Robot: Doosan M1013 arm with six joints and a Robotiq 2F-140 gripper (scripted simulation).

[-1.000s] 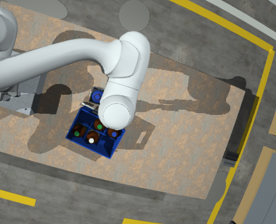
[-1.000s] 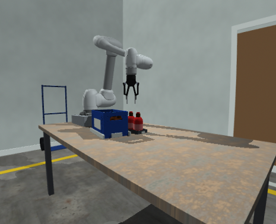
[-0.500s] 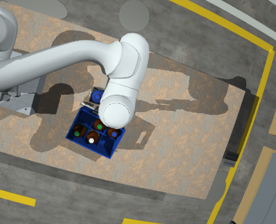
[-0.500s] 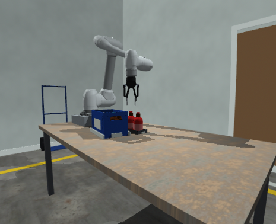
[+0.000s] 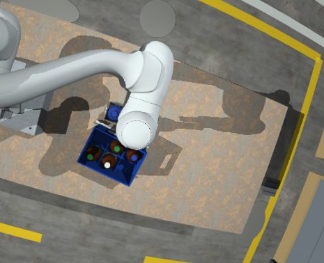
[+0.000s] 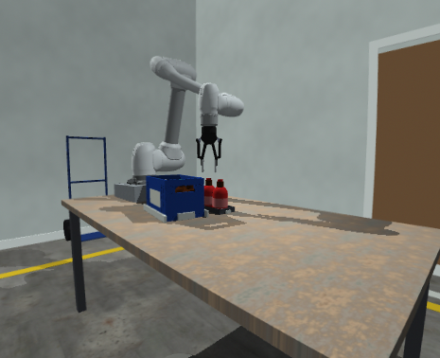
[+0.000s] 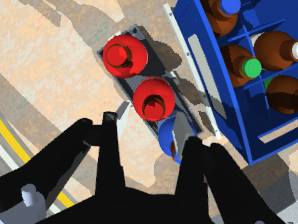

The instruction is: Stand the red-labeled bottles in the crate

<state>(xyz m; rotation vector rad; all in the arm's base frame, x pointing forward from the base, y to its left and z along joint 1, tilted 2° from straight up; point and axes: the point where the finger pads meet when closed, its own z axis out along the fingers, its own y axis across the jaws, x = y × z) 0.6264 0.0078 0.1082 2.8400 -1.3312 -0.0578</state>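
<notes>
Right now my hand is 14 cm above the red bottle. Round my hand: blue-capped bottle: 14 cm below, 9 cm behind, 1 cm to the left; dark tray: 21 cm below; red-labeled bottle: 14 cm below, 9 cm ahead, 1 cm to the right.
</notes>
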